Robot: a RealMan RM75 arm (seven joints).
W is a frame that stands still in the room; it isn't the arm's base.
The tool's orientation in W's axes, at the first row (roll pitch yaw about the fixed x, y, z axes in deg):
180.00, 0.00, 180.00
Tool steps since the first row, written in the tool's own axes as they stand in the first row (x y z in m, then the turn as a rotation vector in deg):
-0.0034, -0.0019, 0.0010, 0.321, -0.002, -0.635
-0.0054, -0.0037, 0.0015, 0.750, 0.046, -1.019
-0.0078, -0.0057, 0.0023, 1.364, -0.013, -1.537
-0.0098, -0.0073, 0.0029, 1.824, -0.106, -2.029
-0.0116, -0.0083, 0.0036, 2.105, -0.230, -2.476
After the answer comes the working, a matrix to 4 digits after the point.
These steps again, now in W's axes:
0.0034, -0.0019, -0.0010, -0.321, -0.002, 0.635
0.0054, -0.0037, -0.0015, -0.750, 0.046, 1.019
0.0078, -0.0057, -0.0023, -1.364, -0.013, 1.537
0.0098, -0.0073, -0.0029, -1.824, -0.106, 2.029
0.0116, -0.0083, -0.0036, -2.105, -0.230, 2.476

The tool's axes in the first row as the columns of a matrix, in W's axes (rounded; the answer above uses it unrounded):
-1.0000, 0.0000, 0.0000
0.0000, 1.0000, 0.0000
0.0000, 0.0000, -1.0000

